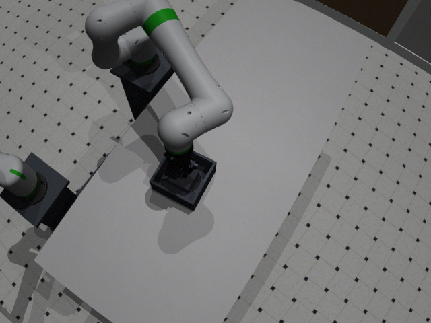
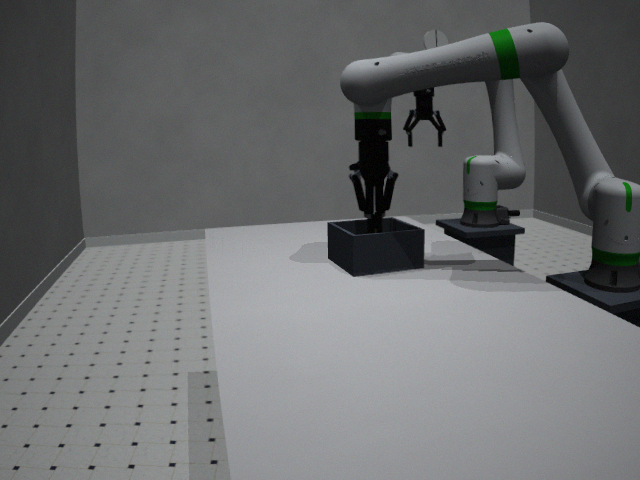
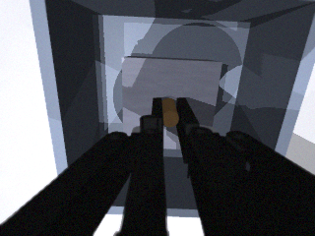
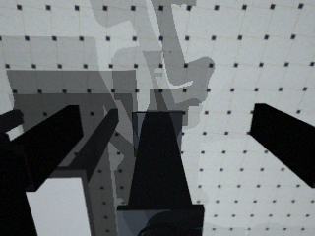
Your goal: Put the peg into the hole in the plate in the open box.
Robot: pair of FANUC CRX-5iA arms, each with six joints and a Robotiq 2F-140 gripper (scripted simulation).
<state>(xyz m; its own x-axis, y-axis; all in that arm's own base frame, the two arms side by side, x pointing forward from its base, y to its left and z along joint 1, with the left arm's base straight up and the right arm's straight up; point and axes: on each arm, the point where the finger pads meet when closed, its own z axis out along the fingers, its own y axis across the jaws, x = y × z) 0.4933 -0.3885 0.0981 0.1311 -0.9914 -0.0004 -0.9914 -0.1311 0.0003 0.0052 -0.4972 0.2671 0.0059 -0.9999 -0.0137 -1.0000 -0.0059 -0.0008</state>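
My left gripper is now 5 cm above the brown peg. The rest, counted from my left hand: grey plate 5 cm below; dark box 7 cm below.
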